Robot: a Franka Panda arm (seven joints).
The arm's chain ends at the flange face. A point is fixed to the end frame.
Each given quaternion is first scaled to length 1.
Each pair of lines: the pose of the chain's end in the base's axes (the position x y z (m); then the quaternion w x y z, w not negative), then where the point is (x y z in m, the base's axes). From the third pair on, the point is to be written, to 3 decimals.
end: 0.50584, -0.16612, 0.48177, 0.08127, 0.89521, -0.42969, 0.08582
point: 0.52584 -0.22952 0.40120
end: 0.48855, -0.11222, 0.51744, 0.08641, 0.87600, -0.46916, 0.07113
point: 0.50107 -0.17651 0.43607
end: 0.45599, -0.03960, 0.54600, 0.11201, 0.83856, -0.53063, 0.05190
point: 0.455 -0.107 0.466
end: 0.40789, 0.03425, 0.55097, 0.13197, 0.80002, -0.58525, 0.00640
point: 0.391 -0.031 0.471
